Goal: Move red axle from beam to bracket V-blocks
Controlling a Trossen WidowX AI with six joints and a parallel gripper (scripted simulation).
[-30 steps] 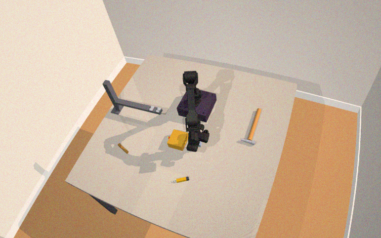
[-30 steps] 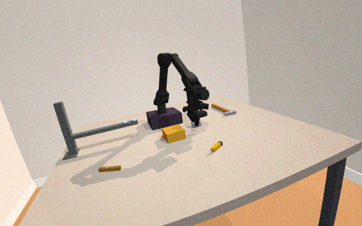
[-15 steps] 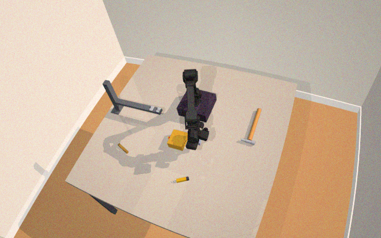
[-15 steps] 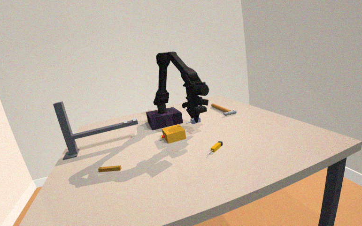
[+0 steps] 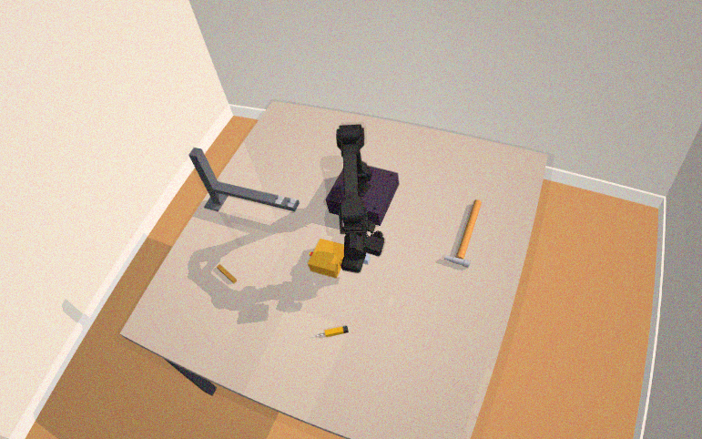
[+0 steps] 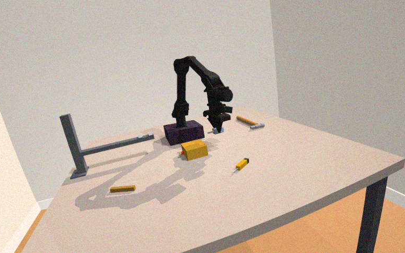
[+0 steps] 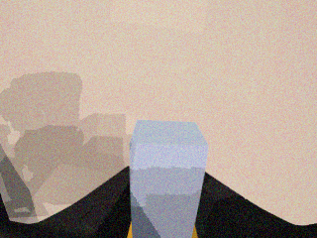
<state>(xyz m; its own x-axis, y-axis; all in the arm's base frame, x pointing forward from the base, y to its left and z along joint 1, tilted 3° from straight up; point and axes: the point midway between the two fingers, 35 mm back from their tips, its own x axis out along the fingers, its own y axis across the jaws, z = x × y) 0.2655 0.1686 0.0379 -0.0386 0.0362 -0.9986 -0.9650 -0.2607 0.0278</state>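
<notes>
Now: gripper tip 13 cm to the left of the yellow beam block, 6 cm above it and 2 cm short of it. The rest, counted from my gripper tip: small yellow screwdriver (25 cm ahead, 7 cm below, 3 cm to the left); short bar (44 cm to the right, 25 cm ahead, 8 cm below).
</notes>
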